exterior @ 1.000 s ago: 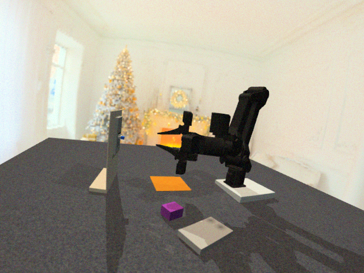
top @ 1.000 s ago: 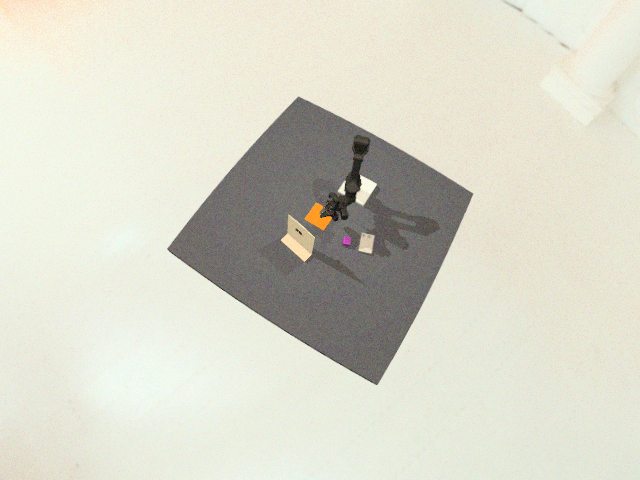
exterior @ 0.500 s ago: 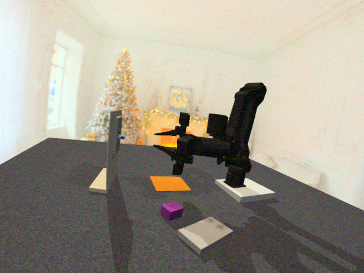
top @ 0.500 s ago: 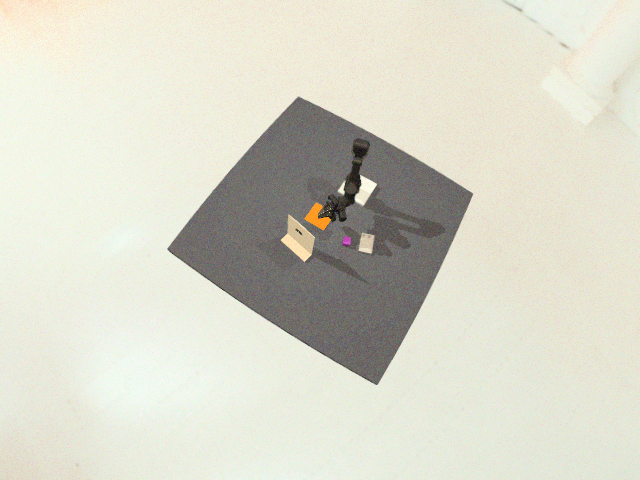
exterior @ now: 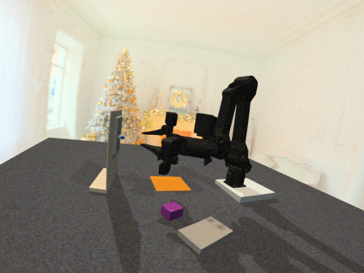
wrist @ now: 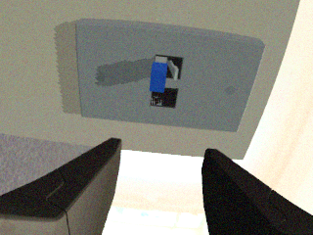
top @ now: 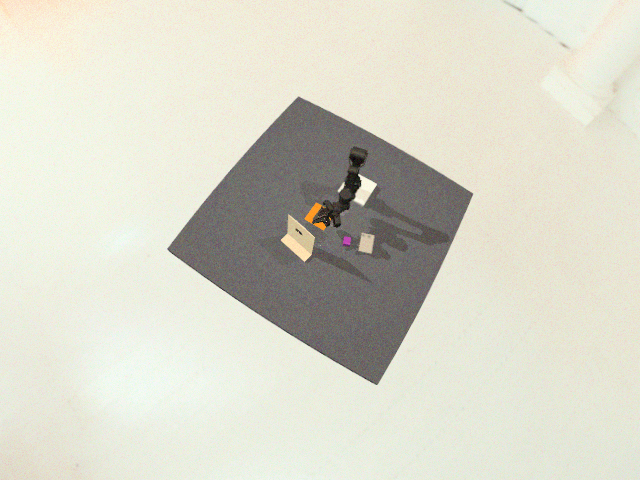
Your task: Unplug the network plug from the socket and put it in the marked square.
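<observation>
The blue network plug is 7 cm ahead of my gripper tip and 1 cm to the right of it. From my gripper tip the other things lie so: orange marked square 12 cm behind, 1 cm to the right, 15 cm below; flat grey slab 11 cm behind, 28 cm to the left, 15 cm below; upright panel 9 cm ahead, 2 cm to the right, 5 cm below.
</observation>
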